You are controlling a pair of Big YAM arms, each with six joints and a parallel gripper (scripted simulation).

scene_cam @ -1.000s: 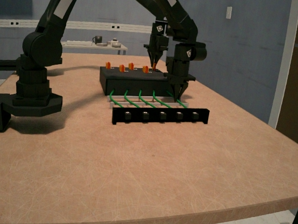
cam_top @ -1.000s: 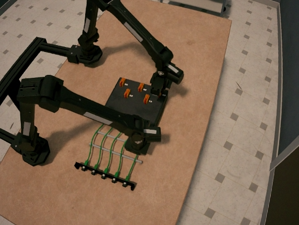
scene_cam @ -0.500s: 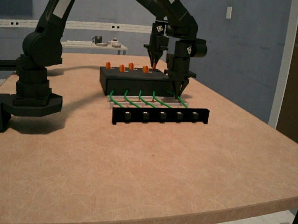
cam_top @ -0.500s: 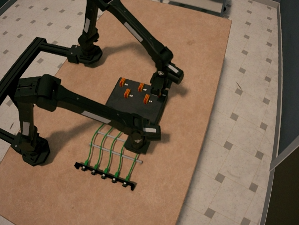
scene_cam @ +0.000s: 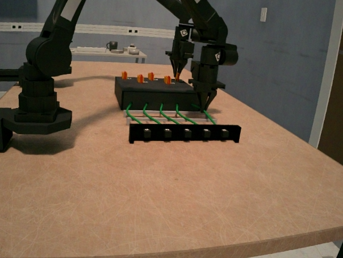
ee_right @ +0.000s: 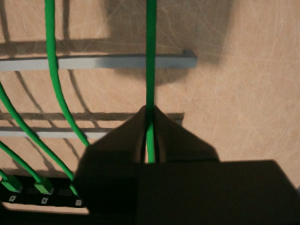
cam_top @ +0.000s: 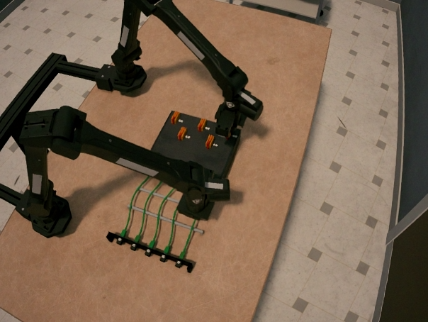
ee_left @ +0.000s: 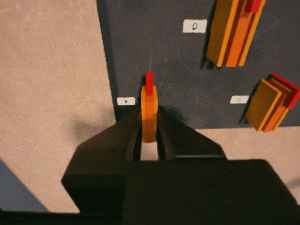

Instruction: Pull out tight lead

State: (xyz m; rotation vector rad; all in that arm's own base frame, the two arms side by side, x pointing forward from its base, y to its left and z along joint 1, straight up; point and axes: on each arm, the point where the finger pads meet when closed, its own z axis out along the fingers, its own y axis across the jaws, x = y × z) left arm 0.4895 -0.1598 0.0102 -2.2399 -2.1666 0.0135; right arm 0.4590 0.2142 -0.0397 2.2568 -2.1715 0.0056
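Right now the orange handle is 20 mm to the right of my left hand and 10 mm below it.
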